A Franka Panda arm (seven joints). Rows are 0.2 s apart.
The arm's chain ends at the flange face. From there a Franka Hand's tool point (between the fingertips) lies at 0.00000 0.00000 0.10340 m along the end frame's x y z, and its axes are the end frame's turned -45 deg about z.
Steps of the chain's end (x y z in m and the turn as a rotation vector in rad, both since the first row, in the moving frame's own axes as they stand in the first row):
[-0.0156 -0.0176 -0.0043 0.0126 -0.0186 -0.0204]
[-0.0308 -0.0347 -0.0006 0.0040 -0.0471 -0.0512]
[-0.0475 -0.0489 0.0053 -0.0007 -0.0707 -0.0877]
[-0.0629 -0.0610 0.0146 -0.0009 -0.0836 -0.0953]
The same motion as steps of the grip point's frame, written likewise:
[0.0010 -0.0258 -0.0043 0.0221 -0.0042 -0.0204]
[-0.0005 -0.0500 -0.0007 0.0361 -0.0305 -0.0512]
[-0.0044 -0.0730 0.0050 0.0495 -0.0505 -0.0877]
[-0.0078 -0.0933 0.0142 0.0585 -0.0598 -0.0953]

